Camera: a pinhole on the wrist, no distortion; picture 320 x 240 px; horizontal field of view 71.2 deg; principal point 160.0 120.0 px. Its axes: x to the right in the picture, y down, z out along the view. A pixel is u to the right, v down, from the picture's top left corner.
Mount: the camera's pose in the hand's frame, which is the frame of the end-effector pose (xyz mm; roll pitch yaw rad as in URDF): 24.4 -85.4 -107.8 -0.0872 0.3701 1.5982
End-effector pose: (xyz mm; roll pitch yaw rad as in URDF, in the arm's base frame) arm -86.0 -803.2 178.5 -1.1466 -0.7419 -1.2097
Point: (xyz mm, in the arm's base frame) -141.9 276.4 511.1
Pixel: outside the picture
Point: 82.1 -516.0 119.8
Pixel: 139.6 217.1
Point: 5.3 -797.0 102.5
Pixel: 283.0 152.8
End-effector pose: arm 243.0 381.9 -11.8 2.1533 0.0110 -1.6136
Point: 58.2 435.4 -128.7
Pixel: 138.6 143.6
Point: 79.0 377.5 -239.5
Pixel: 63.1 107.7
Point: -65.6 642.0 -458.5
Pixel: 31.1 207.8
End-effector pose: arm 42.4 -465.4 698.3 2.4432 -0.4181 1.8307
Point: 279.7 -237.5 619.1
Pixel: 188.9 51.9
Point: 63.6 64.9 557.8
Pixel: outside the picture
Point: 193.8 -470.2 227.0
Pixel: 46.1 220.6
